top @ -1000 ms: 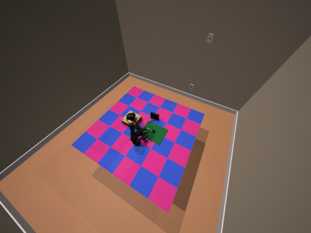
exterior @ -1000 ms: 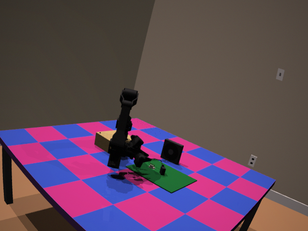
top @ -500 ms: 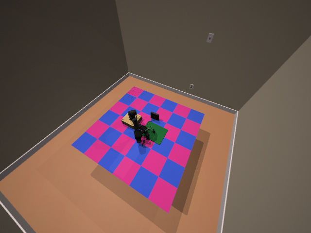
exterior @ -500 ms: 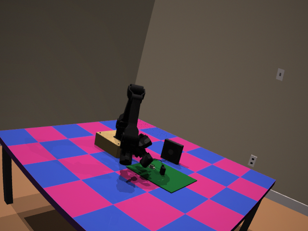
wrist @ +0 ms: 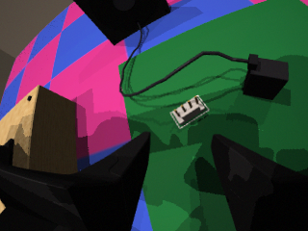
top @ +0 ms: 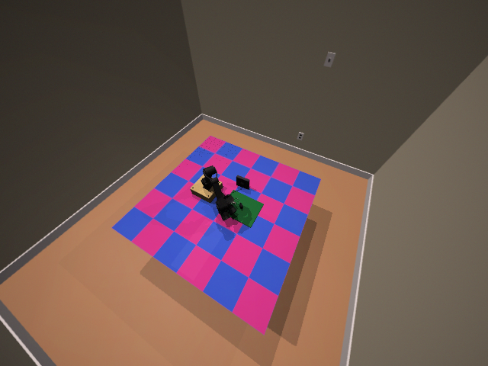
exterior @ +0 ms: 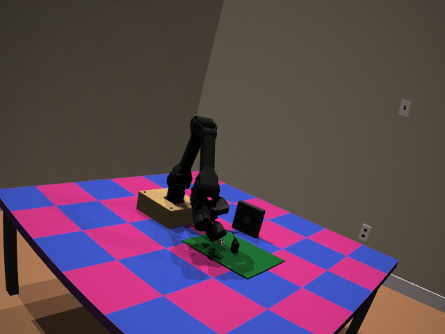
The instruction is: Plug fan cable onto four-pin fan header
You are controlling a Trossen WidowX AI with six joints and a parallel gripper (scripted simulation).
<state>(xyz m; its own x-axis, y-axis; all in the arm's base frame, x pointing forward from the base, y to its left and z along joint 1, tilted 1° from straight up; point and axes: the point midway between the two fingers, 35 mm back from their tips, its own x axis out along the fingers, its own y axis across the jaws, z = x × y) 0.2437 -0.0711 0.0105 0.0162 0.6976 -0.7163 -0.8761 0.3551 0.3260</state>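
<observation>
My gripper tip is 9 cm short of the black fan plug, 2 cm to the right of it and 3 cm above it. Also, from my gripper tip: black fan: 22 cm to the left; green board: 9 cm ahead, 3 cm to the left, 7 cm below.
</observation>
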